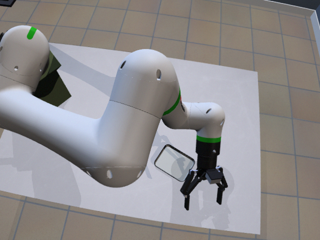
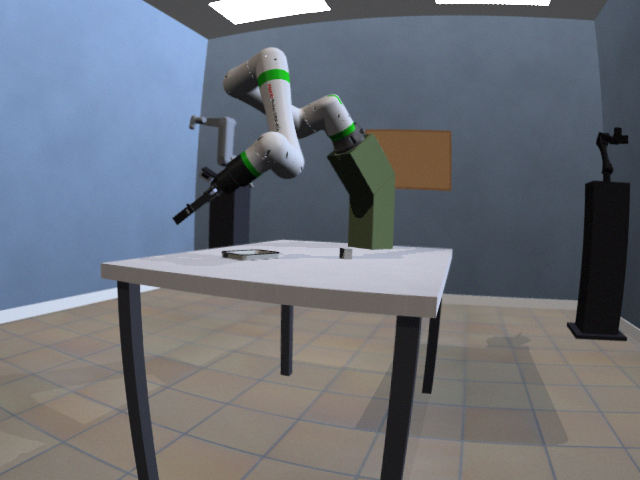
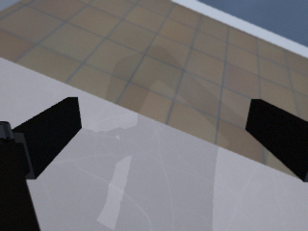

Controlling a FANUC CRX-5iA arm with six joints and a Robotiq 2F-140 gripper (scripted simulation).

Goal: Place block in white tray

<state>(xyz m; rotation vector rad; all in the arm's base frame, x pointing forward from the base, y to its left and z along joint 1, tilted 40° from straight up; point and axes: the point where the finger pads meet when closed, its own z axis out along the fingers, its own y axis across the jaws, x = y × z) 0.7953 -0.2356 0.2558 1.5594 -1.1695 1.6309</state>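
Right now my hand is 44 cm to the right of the pale grey block, 33 cm past it and 12 cm above it. Also, from my hand: white tray: 18 cm to the left, 14 cm behind, 13 cm below.
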